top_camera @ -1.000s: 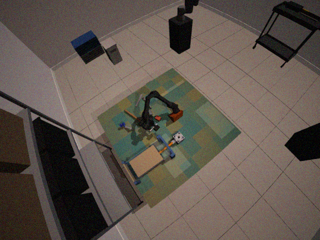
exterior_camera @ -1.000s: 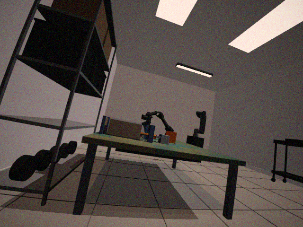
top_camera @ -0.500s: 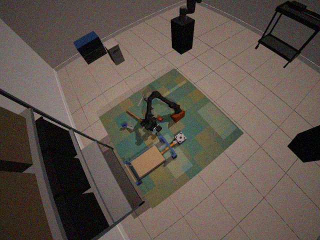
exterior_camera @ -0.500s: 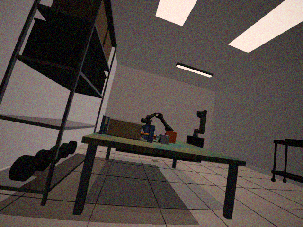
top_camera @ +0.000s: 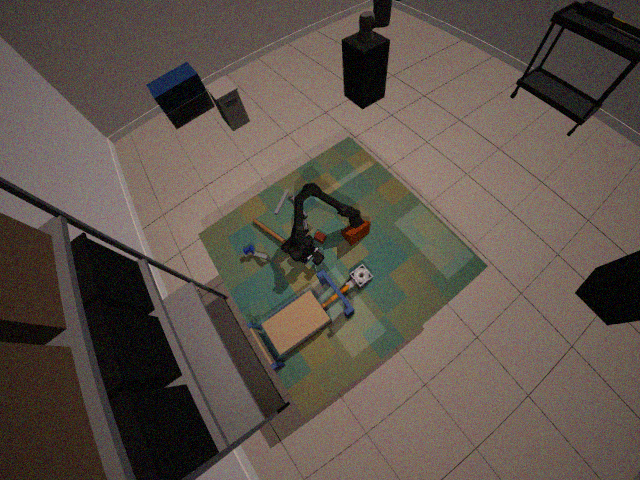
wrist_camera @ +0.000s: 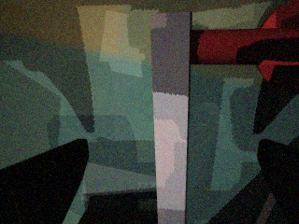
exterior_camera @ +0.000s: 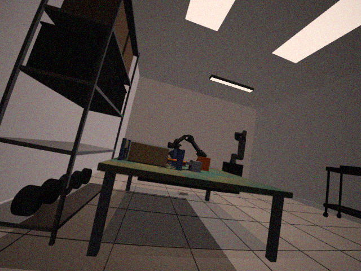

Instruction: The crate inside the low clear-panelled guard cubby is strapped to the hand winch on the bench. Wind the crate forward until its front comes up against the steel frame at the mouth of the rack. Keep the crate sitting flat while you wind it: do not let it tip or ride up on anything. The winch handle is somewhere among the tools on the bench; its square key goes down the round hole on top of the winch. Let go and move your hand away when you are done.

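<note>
My gripper tip is now 10 mm to the left of the red-knobbed crank handle, 10 mm below it and 10 mm short of it. Also, from my gripper tip: red knob (60 mm ahead, 30 mm to the right, 20 mm above); winch (280 mm to the left, 160 mm behind, 20 mm above); grey block (200 mm to the right, 70 mm behind, 10 mm above).
</note>
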